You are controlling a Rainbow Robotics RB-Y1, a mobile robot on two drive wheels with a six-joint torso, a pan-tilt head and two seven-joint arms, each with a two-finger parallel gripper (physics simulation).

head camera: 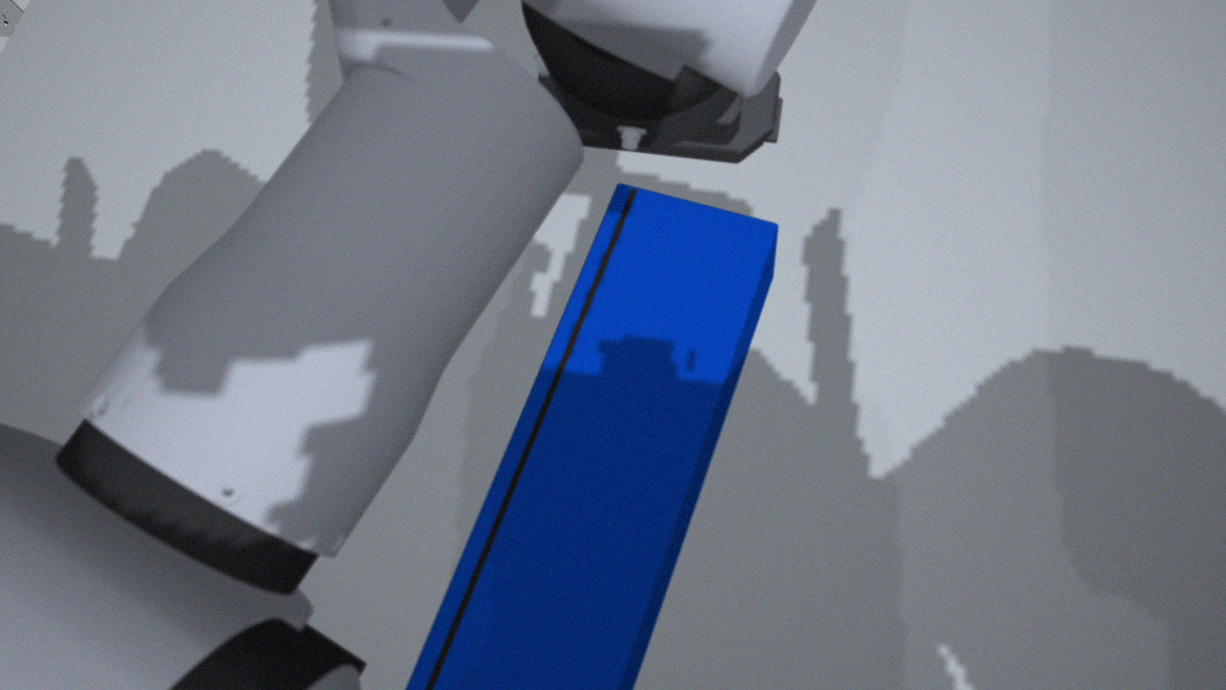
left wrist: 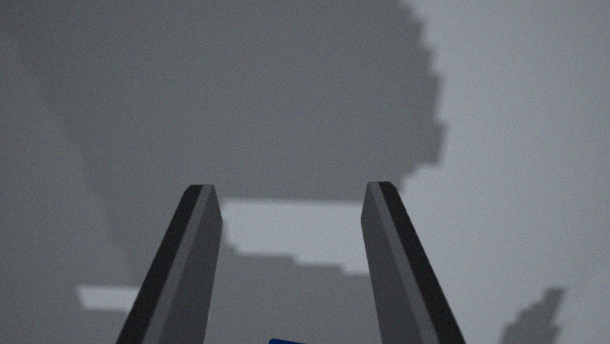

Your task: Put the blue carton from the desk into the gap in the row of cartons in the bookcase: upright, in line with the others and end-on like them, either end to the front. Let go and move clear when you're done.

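Observation:
The blue carton (head camera: 617,445) lies on the pale desk top in the head view, long and slanting from the upper middle down past the bottom edge, with a dark line along its left side. In the left wrist view a small corner of the blue carton (left wrist: 287,342) shows at the bottom edge. My left gripper (left wrist: 291,202) is open, its two fingers apart with nothing between them. In the head view its dark mount is just above the carton's far end; the fingers are hidden there. The right gripper does not show. The bookcase and its row of cartons do not show.
My left arm (head camera: 343,257) runs along the left of the carton in the head view, close beside it. The pale desk top (head camera: 969,257) stretches around the carton, with jagged shadows of the robot across it.

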